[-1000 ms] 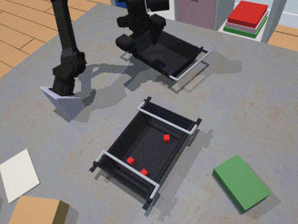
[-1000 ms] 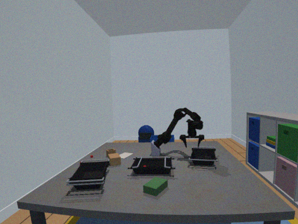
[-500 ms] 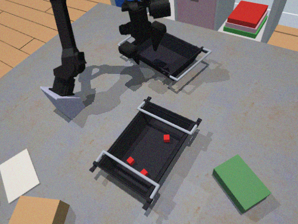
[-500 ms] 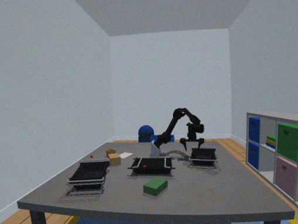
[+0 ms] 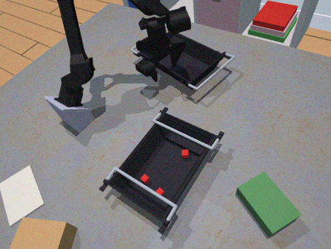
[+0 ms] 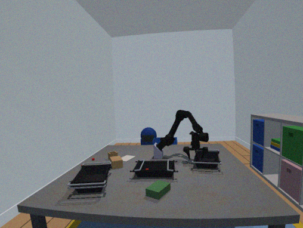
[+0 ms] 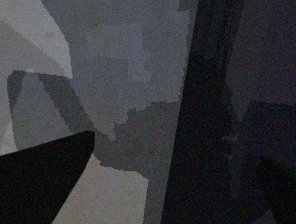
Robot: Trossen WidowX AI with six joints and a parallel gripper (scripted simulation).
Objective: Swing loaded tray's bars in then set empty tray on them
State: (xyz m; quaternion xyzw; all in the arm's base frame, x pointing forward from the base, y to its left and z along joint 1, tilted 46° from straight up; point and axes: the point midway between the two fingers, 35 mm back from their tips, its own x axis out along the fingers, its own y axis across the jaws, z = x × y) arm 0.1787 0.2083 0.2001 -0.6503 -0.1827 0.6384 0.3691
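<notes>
My gripper tip is now 8 cm to the right of the black plastic tray, 2 cm below it and 2 cm short of it. From my gripper tip the other things lie so: green block 46 cm ahead, 28 cm to the right; white sheet 58 cm to the right, 14 cm behind, 2 cm below; tan box 62 cm to the right, 4 cm ahead, 1 cm above.
</notes>
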